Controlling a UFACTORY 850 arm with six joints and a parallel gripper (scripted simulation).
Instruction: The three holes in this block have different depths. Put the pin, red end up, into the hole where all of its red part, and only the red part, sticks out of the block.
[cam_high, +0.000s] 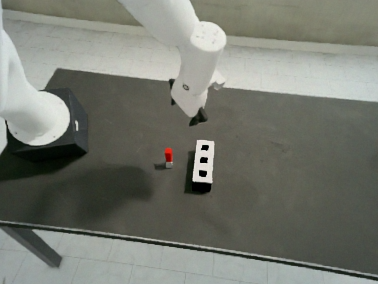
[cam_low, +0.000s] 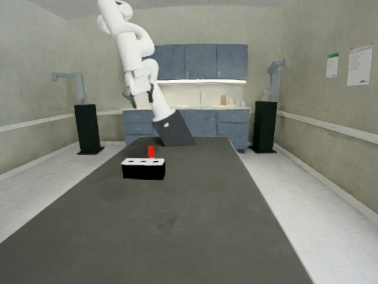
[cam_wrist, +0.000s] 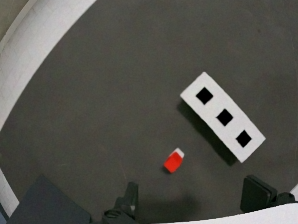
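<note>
Right now the pin is 26 cm below my hand, 6 cm behind it and 1 cm to the left of it. The rest, counted from my hand: block: 30 cm below, 8 cm ahead.
</note>
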